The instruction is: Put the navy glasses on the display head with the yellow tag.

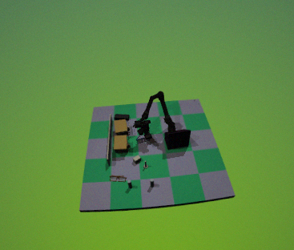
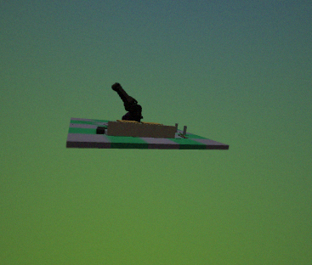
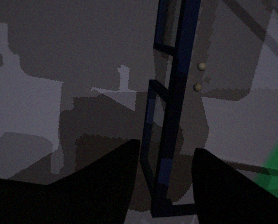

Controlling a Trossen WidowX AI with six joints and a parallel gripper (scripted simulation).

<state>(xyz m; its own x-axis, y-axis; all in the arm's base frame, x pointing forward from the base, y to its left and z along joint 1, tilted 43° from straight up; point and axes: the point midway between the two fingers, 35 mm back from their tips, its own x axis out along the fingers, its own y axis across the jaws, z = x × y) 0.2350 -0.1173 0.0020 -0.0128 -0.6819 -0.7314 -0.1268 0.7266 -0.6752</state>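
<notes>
Right now my gripper tip is 23 cm to the right of the small pale block, 13 cm short of it and 2 cm above it. Round my gripper tip: long upright board 36 cm ahead, 6 cm to the right, 1 cm above.
</notes>
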